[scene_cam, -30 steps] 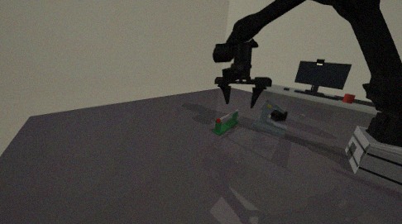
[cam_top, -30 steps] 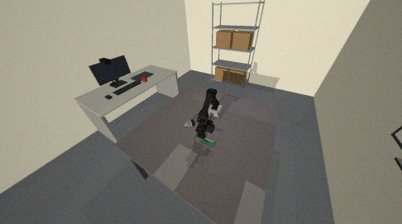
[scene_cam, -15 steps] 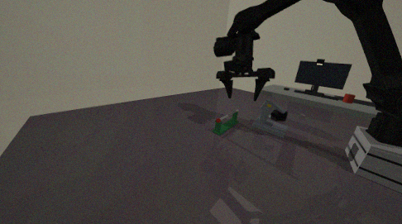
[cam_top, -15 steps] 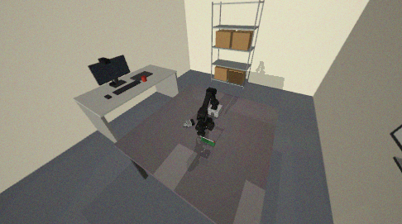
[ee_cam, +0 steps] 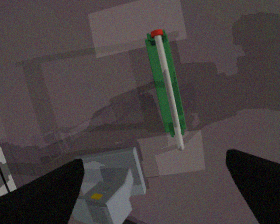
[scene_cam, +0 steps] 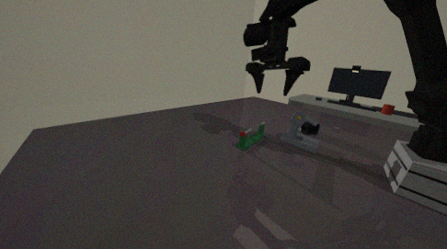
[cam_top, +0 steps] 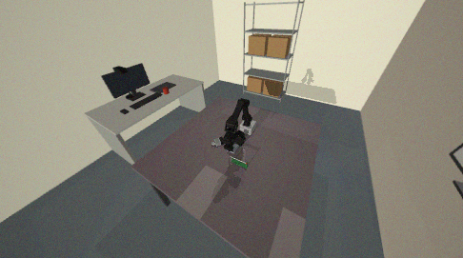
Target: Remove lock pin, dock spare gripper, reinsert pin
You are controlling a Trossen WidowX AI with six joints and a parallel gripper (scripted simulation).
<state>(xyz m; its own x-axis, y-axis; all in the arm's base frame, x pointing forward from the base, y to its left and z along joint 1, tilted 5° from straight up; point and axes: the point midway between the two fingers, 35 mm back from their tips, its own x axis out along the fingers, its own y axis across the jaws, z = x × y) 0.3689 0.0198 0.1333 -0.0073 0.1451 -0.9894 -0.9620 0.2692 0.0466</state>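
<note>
Right now the spare gripper is 23 cm to the right of my gripper tip, 14 cm below it and 11 cm behind it. Also, from my gripper tip: mount 11 cm below, 10 cm behind, 7 cm to the right; then green cradle 13 cm below, 4 cm to the left, 2 cm ahead.
</note>
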